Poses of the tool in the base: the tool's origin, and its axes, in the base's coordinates. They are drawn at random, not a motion.
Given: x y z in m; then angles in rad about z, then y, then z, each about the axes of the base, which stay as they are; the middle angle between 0 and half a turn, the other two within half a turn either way.
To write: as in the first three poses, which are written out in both.
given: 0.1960, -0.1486, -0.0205, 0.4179, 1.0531, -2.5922
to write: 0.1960, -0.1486, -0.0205; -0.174, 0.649, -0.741; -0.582, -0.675, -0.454; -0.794, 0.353, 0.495
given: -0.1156, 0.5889, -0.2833, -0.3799, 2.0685, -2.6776
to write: -0.1156, 0.5889, -0.2833; 0.231, 0.574, -0.786; 0.530, -0.751, -0.393; -0.816, -0.326, -0.477
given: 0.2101, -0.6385, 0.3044, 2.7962, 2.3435, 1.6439
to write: 0.2101, -0.6385, 0.3044; -0.386, 0.921, -0.052; 0.630, 0.304, 0.714; 0.674, 0.242, -0.698
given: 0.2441, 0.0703, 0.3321, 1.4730, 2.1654, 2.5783
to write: 0.2441, 0.0703, 0.3321; -0.485, -0.524, -0.700; -0.871, 0.215, 0.442; -0.081, 0.824, -0.560
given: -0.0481, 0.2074, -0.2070, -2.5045, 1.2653, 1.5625
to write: -0.0481, 0.2074, -0.2070; 0.593, 0.805, 0.008; -0.247, 0.172, 0.954; 0.767, -0.567, 0.301
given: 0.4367, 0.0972, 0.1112, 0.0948, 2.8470, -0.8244
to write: 0.4367, 0.0972, 0.1112; -0.577, 0.792, 0.197; 0.764, 0.609, -0.213; -0.289, 0.027, -0.957
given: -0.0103, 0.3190, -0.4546, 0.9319, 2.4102, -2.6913
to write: -0.0103, 0.3190, -0.4546; 0.749, -0.278, -0.601; -0.530, -0.797, -0.291; -0.398, 0.536, -0.744
